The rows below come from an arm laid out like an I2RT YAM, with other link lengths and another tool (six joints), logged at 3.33 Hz.
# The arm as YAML. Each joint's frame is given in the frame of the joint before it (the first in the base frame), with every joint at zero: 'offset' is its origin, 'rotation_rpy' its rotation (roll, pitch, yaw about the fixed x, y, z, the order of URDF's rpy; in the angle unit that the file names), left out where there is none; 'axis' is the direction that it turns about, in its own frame. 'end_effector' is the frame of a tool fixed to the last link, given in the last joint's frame.
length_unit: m
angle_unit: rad
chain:
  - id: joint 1
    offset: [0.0, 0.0, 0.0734]
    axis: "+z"
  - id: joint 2
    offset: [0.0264, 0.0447, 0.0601]
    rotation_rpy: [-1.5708, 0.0, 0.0]
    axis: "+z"
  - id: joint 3
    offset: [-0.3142, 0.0, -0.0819]
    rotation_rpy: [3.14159, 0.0, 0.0]
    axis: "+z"
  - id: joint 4
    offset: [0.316, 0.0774, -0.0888]
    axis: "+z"
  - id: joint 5
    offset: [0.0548, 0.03, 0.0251]
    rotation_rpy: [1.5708, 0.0, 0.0]
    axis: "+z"
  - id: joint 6
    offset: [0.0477, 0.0, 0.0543]
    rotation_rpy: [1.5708, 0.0, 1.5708]
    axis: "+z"
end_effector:
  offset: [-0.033, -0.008, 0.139]
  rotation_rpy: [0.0, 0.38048, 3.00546]
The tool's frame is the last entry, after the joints.
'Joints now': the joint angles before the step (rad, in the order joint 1, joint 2, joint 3, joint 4, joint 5, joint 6). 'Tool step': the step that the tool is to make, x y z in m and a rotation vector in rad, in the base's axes. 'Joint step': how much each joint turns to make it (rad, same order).
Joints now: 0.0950, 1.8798, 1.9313, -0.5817, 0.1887, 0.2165
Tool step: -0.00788, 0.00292, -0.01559, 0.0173, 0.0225, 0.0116
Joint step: 0.0001, -0.0284, -0.0725, 0.0214, -0.0198, 0.0108
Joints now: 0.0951, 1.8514, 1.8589, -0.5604, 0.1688, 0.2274
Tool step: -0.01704, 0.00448, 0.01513, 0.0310, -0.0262, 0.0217
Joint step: 0.0000, -0.0628, -0.0490, 0.0132, -0.0332, 0.0134
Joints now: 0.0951, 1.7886, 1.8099, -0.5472, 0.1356, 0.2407
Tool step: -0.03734, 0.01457, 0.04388, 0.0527, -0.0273, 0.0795
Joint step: 0.0011, -0.0922, 0.0099, -0.0703, -0.0927, 0.0053
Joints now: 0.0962, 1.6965, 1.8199, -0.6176, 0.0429, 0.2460
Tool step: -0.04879, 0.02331, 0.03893, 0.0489, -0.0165, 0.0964
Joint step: 0.0217, -0.1010, 0.0018, -0.0812, -0.0879, 0.0068
